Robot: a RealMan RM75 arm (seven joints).
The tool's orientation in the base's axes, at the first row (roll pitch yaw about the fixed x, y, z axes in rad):
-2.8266, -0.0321, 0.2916
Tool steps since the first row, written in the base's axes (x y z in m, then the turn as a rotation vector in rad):
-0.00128, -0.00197, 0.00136, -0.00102, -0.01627, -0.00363
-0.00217, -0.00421, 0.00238, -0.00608, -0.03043, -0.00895
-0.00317, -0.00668, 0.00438, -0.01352, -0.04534, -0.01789
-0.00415, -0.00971, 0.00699, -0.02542, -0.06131, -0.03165
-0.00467, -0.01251, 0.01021, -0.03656, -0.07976, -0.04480
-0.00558, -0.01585, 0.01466, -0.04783, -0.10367, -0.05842
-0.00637, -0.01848, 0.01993, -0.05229, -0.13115, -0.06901
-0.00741, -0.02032, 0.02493, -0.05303, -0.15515, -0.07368
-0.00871, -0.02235, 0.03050, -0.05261, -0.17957, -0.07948
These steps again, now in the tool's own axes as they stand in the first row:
-0.00175, 0.00101, -0.00182, -0.00577, 0.01561, -0.00146
-0.00321, 0.00247, -0.00342, -0.01485, 0.02868, -0.00043
-0.00481, 0.00381, -0.00601, -0.02654, 0.04288, 0.00396
-0.00654, 0.00548, -0.00936, -0.04297, 0.05827, 0.01287
-0.00774, 0.00687, -0.01325, -0.05935, 0.07594, 0.02039
-0.00943, 0.00827, -0.01844, -0.07745, 0.09867, 0.02671
-0.01077, 0.00880, -0.02420, -0.08996, 0.12564, 0.02864
-0.01213, 0.00863, -0.02946, -0.09771, 0.14866, 0.02579
-0.01378, 0.00838, -0.03529, -0.10451, 0.17274, 0.02382

